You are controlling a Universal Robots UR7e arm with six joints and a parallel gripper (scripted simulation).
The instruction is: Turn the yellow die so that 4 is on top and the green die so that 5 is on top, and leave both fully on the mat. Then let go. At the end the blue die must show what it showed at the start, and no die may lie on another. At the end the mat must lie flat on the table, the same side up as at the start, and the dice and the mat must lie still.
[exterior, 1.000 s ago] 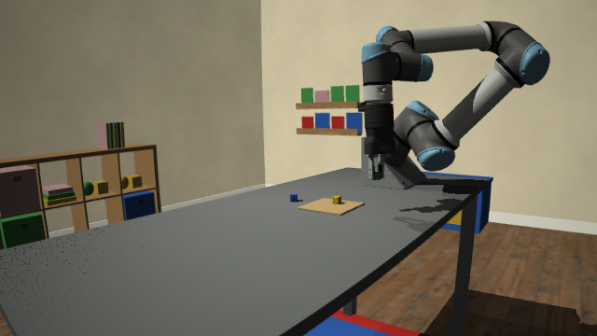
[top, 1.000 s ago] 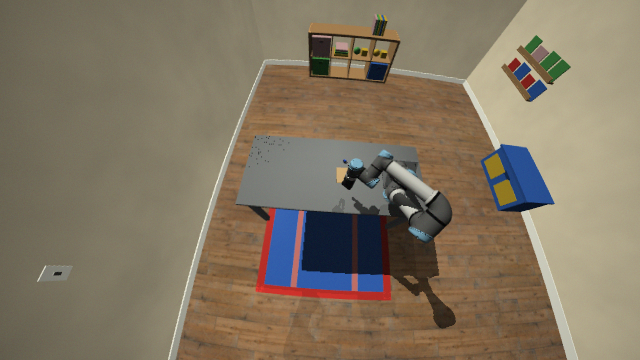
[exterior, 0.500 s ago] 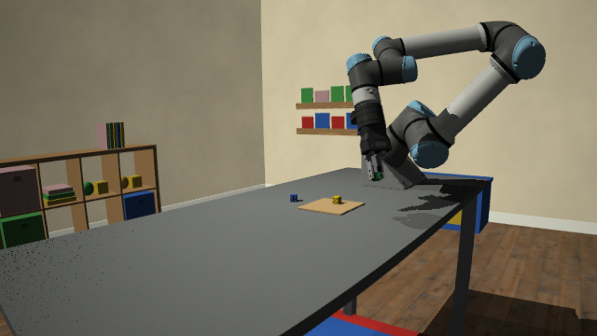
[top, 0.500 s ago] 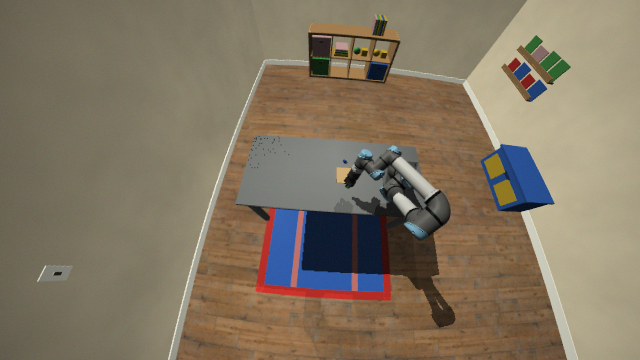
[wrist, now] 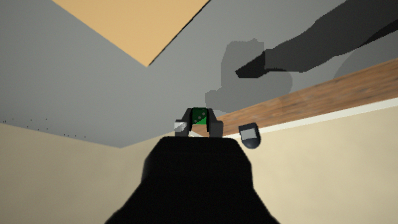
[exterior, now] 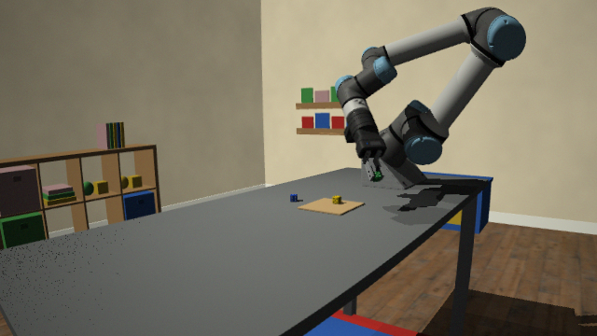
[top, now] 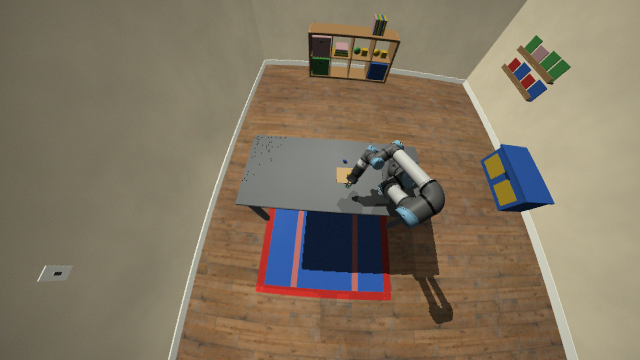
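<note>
Right now the green die is 10 mm to the left of my hand and 10 mm below it. From my hand the other things lie so: yellow die (130 mm to the right, 90 mm below, 30 mm behind); tan mat (130 mm to the right, 100 mm below); blue die (270 mm to the right, 100 mm below, 10 mm behind).
</note>
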